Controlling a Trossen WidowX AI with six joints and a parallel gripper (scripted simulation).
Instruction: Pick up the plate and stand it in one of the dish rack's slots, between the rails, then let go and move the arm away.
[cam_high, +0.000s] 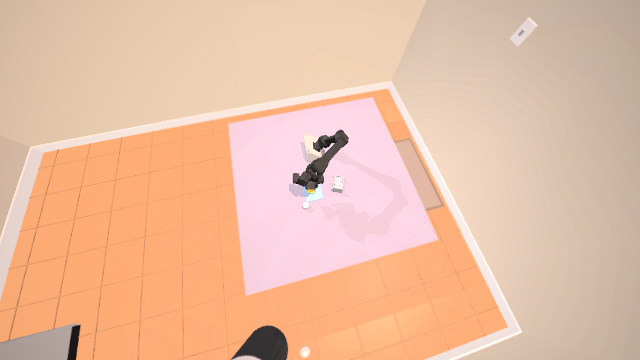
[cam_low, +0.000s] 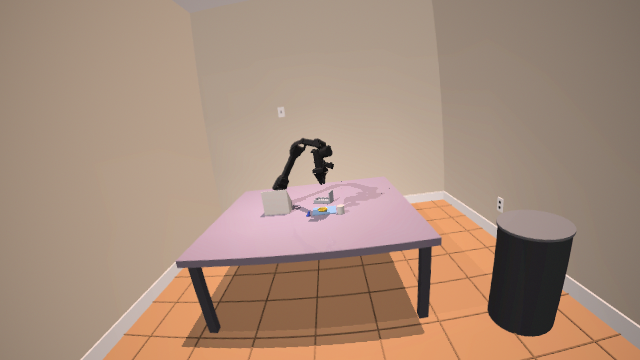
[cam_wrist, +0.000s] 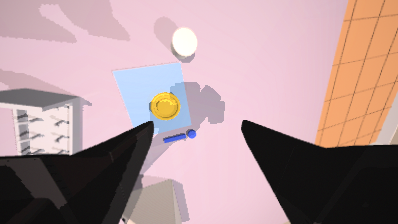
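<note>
Now: the yellow plate 3 cm behind my gripper tip, 3 cm to the left of it and 17 cm below it. The rest, counted from my gripper tip: light blue mat: 2 cm behind, 4 cm to the left, 18 cm below; then blue spoon: 11 cm behind, 1 cm to the right, 18 cm below; then white cup: 10 cm ahead, 1 cm to the right, 16 cm below.
</note>
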